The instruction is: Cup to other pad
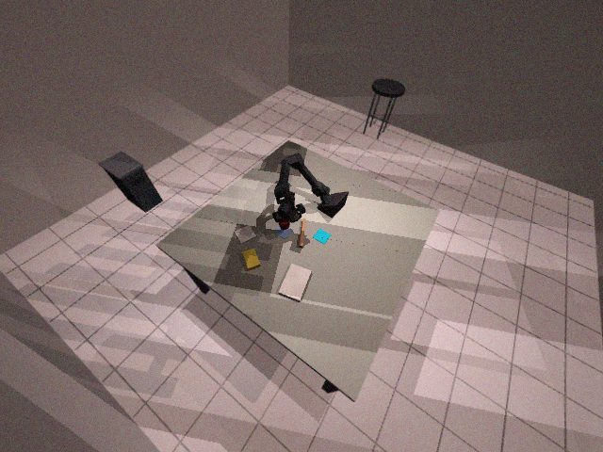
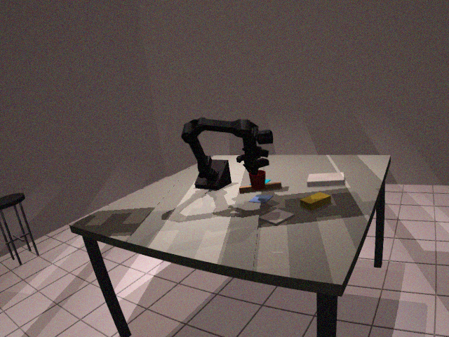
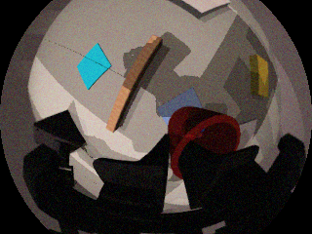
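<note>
My gripper tip is now 9 cm past the cyan pad, 19 cm to the right of it and 10 cm above it. Round my gripper tip: blue pad (3 cm ahead, 2 cm to the right, 10 cm below); then dark red cup (3 cm ahead, 2 cm to the right); then thin wooden bar (3 cm behind, 9 cm to the left, 8 cm below).
</note>
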